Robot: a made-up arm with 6 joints. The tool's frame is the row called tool.
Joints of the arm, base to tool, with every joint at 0 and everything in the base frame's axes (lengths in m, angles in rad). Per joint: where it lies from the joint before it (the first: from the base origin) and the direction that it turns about. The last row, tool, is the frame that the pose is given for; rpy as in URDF.
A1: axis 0 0 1 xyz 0.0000 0.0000 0.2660
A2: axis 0 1 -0.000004 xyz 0.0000 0.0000 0.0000
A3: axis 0 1 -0.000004 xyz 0.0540 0.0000 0.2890
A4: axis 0 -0.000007 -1 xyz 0.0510 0.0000 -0.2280
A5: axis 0 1 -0.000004 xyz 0.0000 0.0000 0.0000
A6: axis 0 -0.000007 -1 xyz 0.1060 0.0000 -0.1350
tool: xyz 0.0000 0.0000 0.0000 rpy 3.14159 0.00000 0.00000
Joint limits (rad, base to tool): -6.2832..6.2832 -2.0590..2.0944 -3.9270..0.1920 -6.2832..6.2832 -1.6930..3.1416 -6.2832..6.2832
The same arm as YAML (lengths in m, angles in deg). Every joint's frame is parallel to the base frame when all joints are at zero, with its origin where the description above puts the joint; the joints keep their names.
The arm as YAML. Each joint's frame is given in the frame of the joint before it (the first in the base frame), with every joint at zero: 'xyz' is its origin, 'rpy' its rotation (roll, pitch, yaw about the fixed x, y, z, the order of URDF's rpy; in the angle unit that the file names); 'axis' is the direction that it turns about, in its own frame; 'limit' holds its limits. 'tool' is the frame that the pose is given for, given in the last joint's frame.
units:
  length: m
  angle: deg
joints:
  - name: A1
    type: revolute
    origin:
      xyz: [0.0, 0.0, 0.266]
      rpy: [0.0, 0.0, 0.0]
    axis: [0.0, 0.0, 1.0]
    limit:
      lower: -360.0
      upper: 360.0
  - name: A2
    type: revolute
    origin:
      xyz: [0.0, 0.0, 0.0]
      rpy: [0.0, 0.0, 0.0]
    axis: [0.0, 1.0, 0.0]
    limit:
      lower: -117.97
      upper: 120.0
  - name: A3
    type: revolute
    origin:
      xyz: [0.054, 0.0, 0.289]
      rpy: [0.0, 0.0, 0.0]
    axis: [0.0, 1.0, 0.0]
    limit:
      lower: -225.0
      upper: 11.0
  - name: A4
    type: revolute
    origin:
      xyz: [0.051, 0.0, -0.228]
      rpy: [0.0, 0.0, 0.0]
    axis: [0.0, 0.0, -1.0]
    limit:
      lower: -360.0
      upper: 360.0
  - name: A5
    type: revolute
    origin:
      xyz: [0.0, 0.0, 0.0]
      rpy: [0.0, 0.0, 0.0]
    axis: [0.0, 1.0, 0.0]
    limit:
      lower: -97.0
      upper: 180.0
  - name: A6
    type: revolute
    origin:
      xyz: [0.106, 0.0, -0.135]
      rpy: [0.0, 0.0, 0.0]
    axis: [0.0, 0.0, -1.0]
    limit:
      lower: -360.0
      upper: 360.0
tool:
  origin:
    xyz: [0.0, 0.0, 0.0]
    rpy: [180.0, 0.0, 0.0]

